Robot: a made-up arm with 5 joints.
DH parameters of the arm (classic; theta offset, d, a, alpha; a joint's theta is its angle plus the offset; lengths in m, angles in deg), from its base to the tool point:
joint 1: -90 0.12 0.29 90
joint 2: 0 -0.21 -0.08 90
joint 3: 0 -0.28 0.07 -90
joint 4: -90 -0.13 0.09 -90
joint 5: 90 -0.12 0.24 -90
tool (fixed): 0 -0.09 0 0
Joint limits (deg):
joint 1: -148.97..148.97
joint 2: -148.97..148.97
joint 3: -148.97..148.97
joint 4: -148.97..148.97
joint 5: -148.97..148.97
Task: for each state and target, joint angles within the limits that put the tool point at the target. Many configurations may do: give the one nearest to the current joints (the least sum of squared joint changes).
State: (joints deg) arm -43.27 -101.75 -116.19 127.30 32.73
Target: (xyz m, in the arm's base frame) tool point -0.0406 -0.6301 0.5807
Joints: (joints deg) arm -28.69 -98.49 -107.15 127.56 31.09
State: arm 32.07 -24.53 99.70 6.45 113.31
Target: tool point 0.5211 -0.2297 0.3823
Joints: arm 33.42 -28.31 106.15 42.14 119.63
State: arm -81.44 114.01 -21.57 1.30 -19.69
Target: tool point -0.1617 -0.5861 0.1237
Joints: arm -75.41 115.67 -2.41 27.97 -23.90
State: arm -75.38 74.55 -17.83 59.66 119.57
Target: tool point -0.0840 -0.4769 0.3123
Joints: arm -95.18 31.91 17.53 43.82 82.43
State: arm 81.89 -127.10 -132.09 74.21 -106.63
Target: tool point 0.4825 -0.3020 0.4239
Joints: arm 26.32 -123.78 -148.97 56.48 -83.25
